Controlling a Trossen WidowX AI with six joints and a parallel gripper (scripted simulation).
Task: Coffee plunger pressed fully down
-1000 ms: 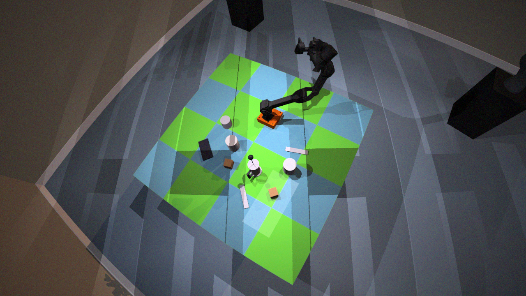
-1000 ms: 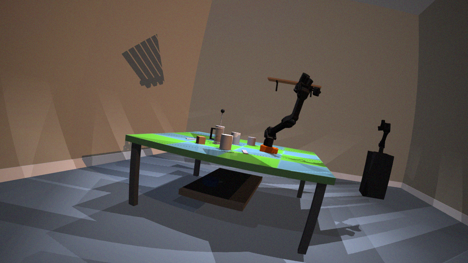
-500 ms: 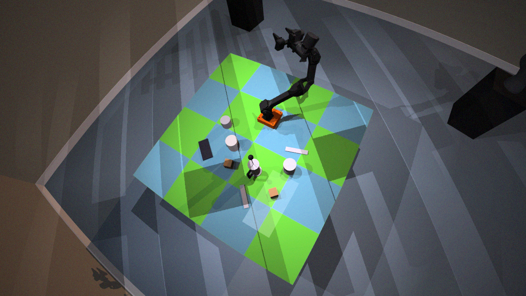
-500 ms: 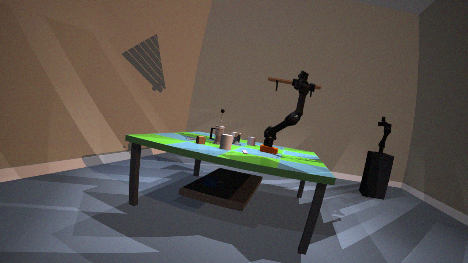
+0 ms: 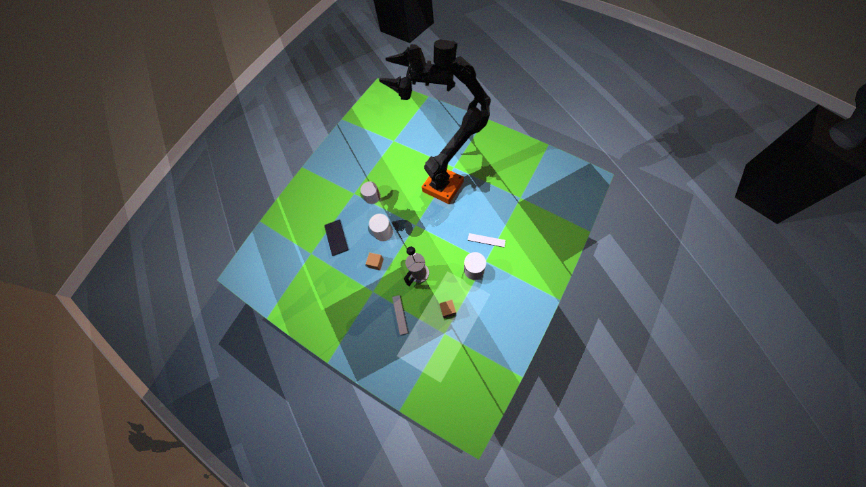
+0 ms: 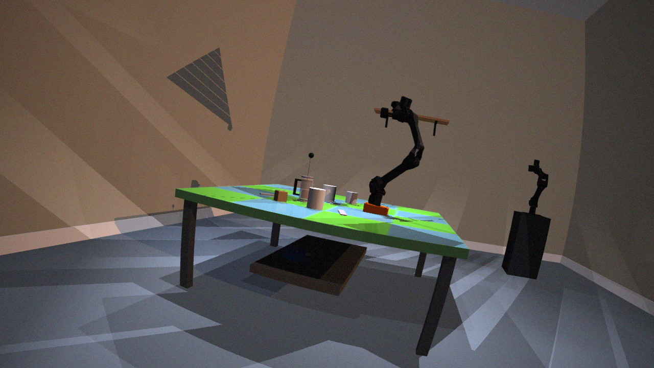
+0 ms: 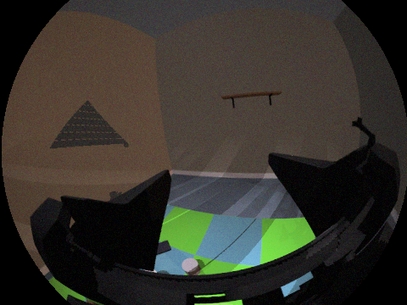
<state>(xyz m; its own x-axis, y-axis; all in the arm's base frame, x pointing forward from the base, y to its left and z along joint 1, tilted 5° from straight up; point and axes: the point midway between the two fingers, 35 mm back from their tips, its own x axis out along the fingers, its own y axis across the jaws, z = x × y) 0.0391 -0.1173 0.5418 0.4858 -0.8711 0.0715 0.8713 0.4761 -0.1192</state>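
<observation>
The coffee press is 46 cm below my gripper tip, 35 cm ahead of it and 33 cm to the left of it. The rest, counted from my gripper tip: dark slab (58 cm below, 43 cm ahead, 5 cm to the right).
</observation>
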